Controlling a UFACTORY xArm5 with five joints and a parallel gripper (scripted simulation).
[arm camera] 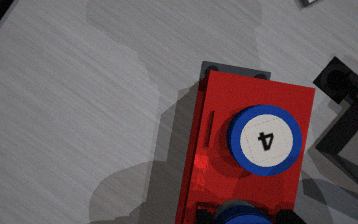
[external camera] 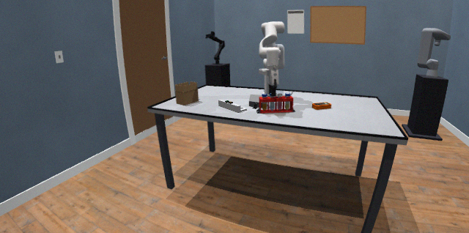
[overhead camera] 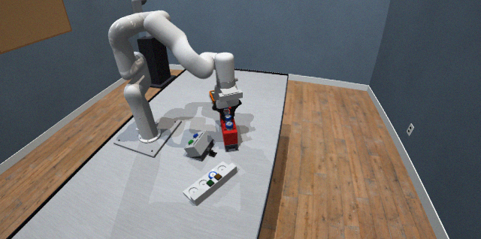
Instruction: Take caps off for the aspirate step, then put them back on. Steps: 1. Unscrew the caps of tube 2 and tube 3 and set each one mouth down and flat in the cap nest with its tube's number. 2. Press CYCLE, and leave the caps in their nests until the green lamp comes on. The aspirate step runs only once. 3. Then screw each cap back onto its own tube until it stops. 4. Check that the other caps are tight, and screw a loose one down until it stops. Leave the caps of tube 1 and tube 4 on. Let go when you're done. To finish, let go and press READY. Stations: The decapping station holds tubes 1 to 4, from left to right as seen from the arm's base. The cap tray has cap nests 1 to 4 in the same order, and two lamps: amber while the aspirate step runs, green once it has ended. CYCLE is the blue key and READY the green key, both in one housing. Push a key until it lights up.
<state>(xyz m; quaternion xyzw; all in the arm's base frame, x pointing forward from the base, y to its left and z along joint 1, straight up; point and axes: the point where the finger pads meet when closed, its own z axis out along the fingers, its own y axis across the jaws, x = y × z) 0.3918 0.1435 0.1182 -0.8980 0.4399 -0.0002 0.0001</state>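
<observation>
The blue-rimmed cap is 30 mm ahead of my hand, 260 mm to the right of it and 120 mm below it. From my hand the other things lie so: grey key housing (100 mm behind, 130 mm to the right, 80 mm below); blue key (120 mm behind, 110 mm to the right, 60 mm below); green key (120 mm behind, 160 mm to the right, 60 mm below).
</observation>
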